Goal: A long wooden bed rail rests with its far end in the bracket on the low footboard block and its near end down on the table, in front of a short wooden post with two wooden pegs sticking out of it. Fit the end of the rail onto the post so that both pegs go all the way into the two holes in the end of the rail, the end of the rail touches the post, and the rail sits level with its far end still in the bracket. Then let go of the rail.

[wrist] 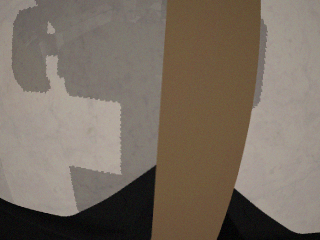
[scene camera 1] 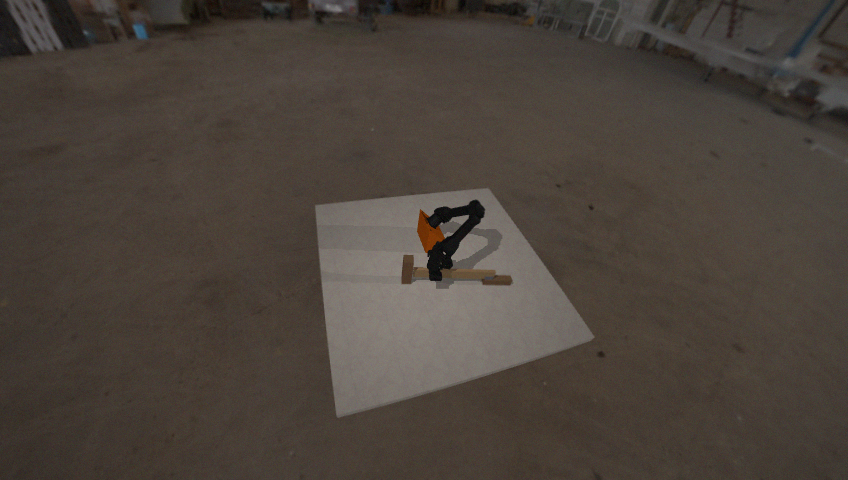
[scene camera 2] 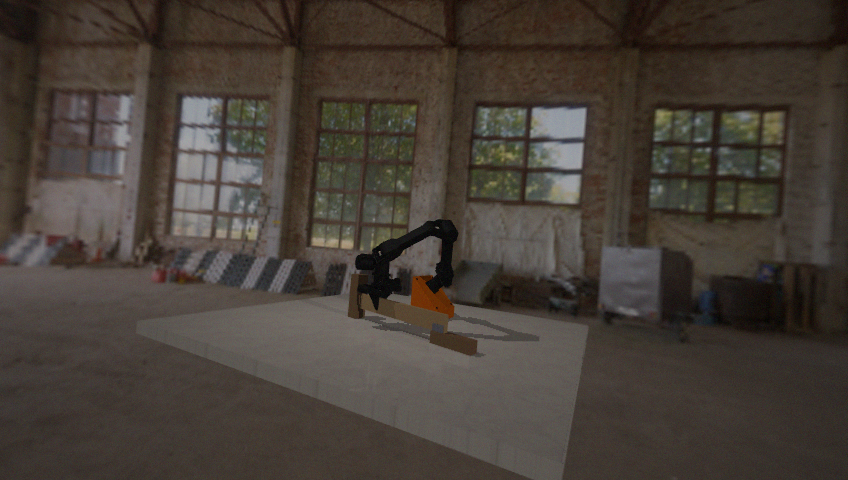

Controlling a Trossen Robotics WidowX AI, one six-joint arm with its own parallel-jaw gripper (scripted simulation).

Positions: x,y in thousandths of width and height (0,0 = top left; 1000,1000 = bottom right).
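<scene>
My gripper (scene camera 2: 446,647) is visible, likewise in the wrist view as the gripper (wrist: 573,727). A wooden bed rail (wrist: 655,302) is visible too.
</scene>
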